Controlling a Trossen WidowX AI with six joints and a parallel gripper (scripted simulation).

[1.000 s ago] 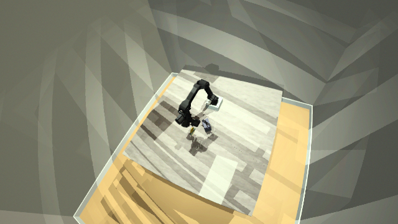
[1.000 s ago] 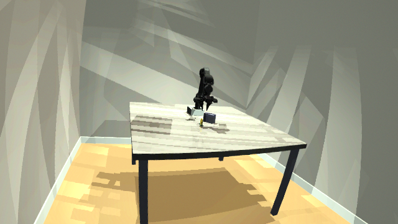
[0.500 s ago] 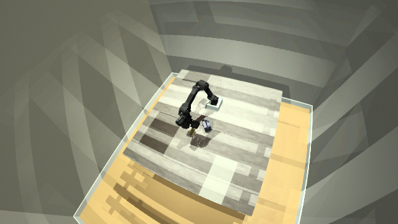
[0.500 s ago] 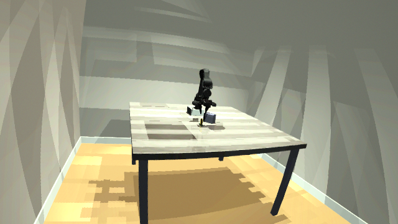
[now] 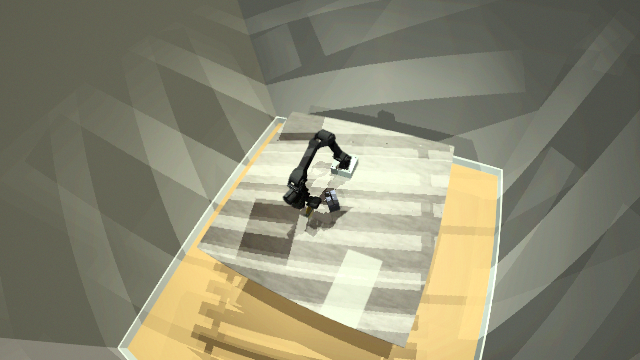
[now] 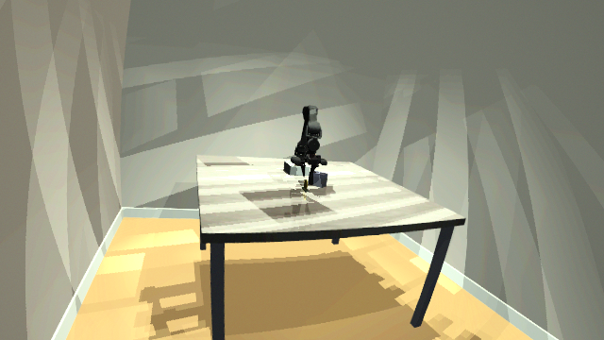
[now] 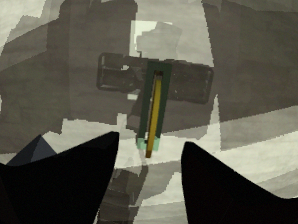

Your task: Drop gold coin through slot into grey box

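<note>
Now: gripper tip 4 cm above the gold coin.
</note>
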